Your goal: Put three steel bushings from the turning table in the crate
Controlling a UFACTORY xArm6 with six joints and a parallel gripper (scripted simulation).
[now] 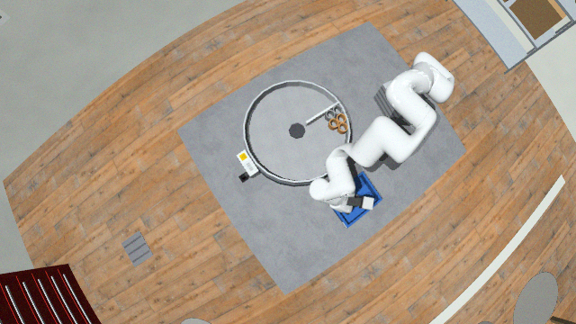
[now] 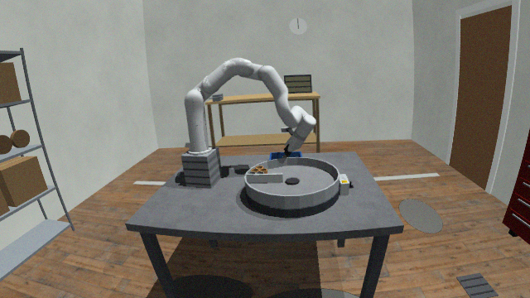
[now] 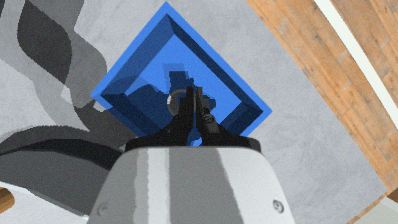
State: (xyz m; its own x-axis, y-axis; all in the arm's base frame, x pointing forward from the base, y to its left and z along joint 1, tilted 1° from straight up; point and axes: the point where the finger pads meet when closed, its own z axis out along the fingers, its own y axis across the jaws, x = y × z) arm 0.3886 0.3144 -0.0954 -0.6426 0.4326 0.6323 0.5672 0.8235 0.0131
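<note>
The blue crate is 50 mm below my hand, 10 mm to the right of it and 10 mm behind it. Round my hand: round turning table (360 mm to the right, 90 mm ahead, 20 mm below).
</note>
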